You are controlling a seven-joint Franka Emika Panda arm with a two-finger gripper.
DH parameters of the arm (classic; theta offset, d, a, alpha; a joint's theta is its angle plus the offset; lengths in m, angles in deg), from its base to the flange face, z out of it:
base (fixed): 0 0 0 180
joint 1: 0 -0.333 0 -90
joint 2: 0 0 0 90
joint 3: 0 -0.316 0.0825 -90
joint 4: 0 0 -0.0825 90
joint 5: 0 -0.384 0 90
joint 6: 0 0 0.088 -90
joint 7: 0 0.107 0 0
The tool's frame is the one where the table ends.
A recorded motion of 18 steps. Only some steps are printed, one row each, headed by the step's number.
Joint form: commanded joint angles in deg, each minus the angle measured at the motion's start. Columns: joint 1, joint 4, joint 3, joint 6, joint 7, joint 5, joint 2.
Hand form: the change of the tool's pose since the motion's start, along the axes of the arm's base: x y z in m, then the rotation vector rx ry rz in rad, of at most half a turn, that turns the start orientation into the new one. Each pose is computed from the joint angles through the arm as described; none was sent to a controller.
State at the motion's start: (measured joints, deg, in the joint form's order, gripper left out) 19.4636 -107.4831 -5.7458 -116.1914 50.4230 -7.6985 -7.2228
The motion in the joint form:
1: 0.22 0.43 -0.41 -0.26 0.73 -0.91 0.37
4: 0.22 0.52 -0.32 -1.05 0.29 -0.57 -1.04
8: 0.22 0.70 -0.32 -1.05 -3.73 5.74 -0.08
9: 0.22 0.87 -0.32 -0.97 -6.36 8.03 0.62
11: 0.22 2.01 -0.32 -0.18 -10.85 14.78 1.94
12: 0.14 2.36 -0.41 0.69 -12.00 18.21 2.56
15: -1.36 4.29 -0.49 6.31 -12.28 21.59 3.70
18: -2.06 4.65 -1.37 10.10 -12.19 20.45 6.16
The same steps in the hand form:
1: 0.0017 0.0023 0.0080 0.0106 -0.0197 -0.0166
4: 0.0057 -0.0005 -0.0047 0.0084 -0.0108 -0.0102
8: 0.0028 -0.0058 0.0062 -0.0995 -0.0122 0.1060
9: 0.0012 -0.0075 0.0147 -0.1426 -0.0180 0.1678
11: -0.0014 -0.0135 0.0371 -0.2625 -0.0135 0.2903
12: -0.0037 -0.0148 0.0455 -0.3182 0.0040 0.3341
15: -0.0089 -0.0030 0.0652 -0.3624 0.0636 0.3747
18: -0.0192 0.0158 0.0868 -0.3468 0.0724 0.3836

